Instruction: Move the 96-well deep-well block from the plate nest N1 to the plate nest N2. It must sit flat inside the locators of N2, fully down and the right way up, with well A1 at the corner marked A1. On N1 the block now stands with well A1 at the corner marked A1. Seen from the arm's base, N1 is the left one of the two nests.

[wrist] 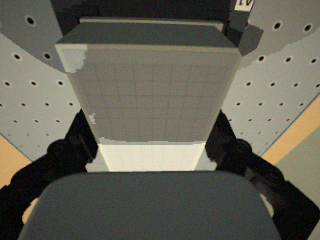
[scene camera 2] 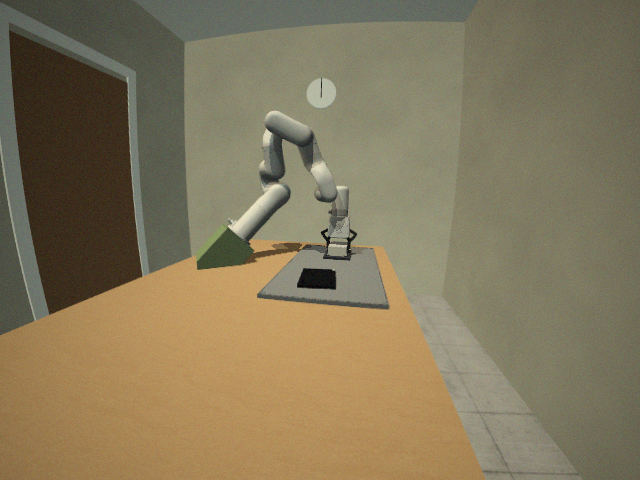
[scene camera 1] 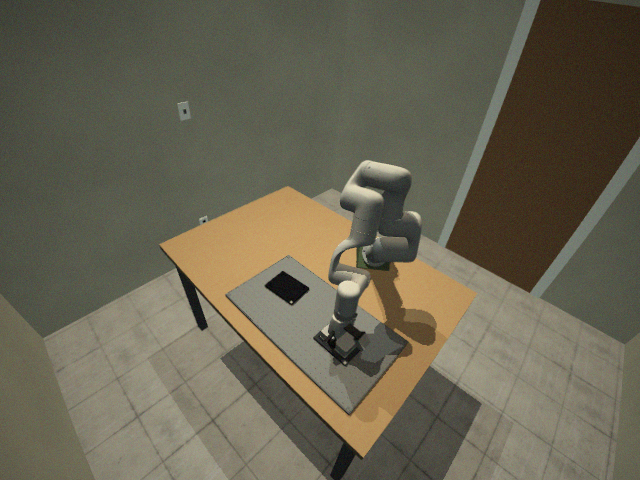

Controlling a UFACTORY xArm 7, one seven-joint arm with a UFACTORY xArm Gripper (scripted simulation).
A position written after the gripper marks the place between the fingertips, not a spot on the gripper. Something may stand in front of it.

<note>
In view: the gripper (scene camera 1: 339, 338) and a 96-well deep-well block (wrist: 151, 89).
The gripper shows as well in the wrist view (wrist: 152, 110).
</note>
